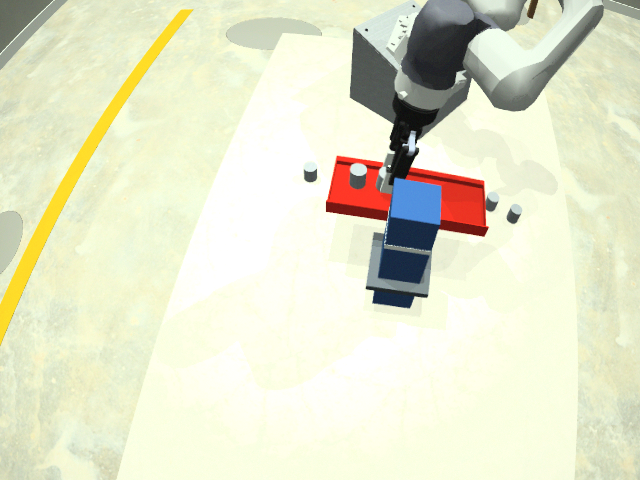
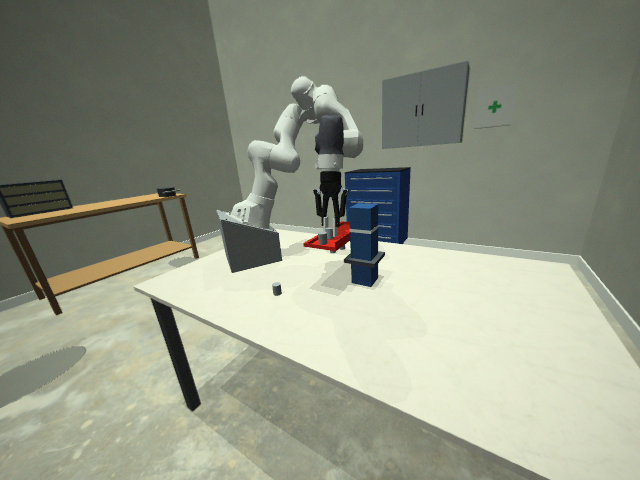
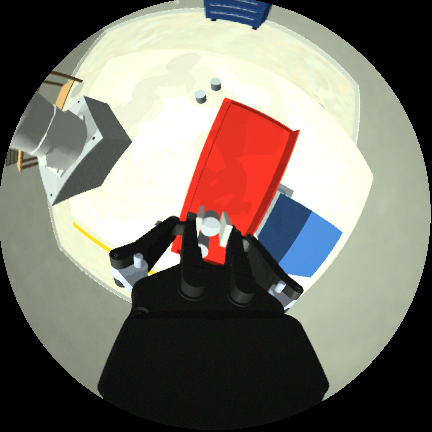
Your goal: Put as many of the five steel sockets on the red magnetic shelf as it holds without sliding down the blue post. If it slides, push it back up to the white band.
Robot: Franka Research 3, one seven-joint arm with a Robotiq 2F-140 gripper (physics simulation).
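The red shelf [image 1: 465, 198] [image 2: 345, 228] [image 3: 240, 150] is beside the blue post [image 1: 416, 204] [image 2: 363, 219] [image 3: 310, 245]. The post has a white band [image 1: 408, 248] [image 2: 363, 230]; the shelf's exact height against it is unclear. One steel socket [image 1: 357, 176] [image 2: 322, 238] [image 3: 203, 250] stands upright near the shelf's end. My gripper [image 1: 387, 178] [image 2: 329, 227] [image 3: 210, 216] is shut on a second socket [image 1: 381, 179] [image 2: 329, 233] [image 3: 210, 226], upright over the shelf beside the first; contact with the shelf floor is unclear. A loose socket [image 1: 310, 172] [image 2: 277, 289] stands on the table.
Two more sockets [image 1: 492, 201] [image 1: 513, 213] [image 3: 200, 96] [image 3: 215, 84] stand on the table beyond the shelf's other end. A grey collar [image 1: 373, 273] [image 2: 379, 259] surrounds the lower post. The robot's grey base block [image 1: 374, 85] [image 2: 250, 248] [image 3: 107, 150] stands behind the shelf.
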